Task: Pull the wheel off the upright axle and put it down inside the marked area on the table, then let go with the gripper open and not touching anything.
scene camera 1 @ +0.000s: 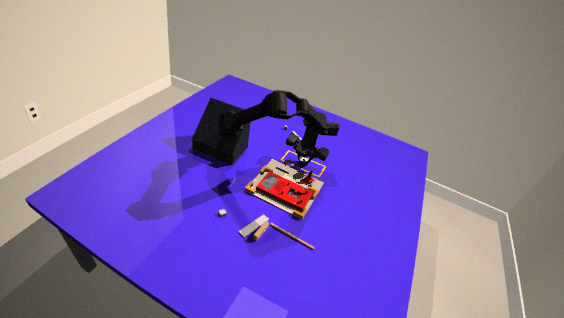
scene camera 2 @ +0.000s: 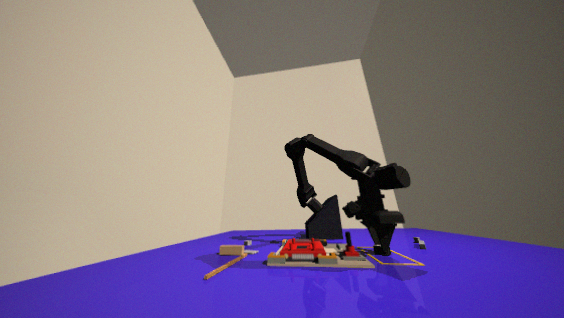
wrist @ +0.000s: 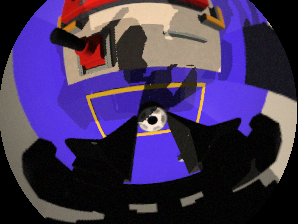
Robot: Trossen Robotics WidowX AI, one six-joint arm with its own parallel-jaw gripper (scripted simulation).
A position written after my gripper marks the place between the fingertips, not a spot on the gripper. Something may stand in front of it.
Observation:
My gripper [scene camera 2: 381,249] carries a grey wheel [wrist: 149,109]. Also in view: a red block [scene camera 1: 283,190] and an upright axle [wrist: 90,49].
The red block is seen too in scene camera 2 [scene camera 2: 295,250]. My gripper also shows in the wrist view [wrist: 151,116].

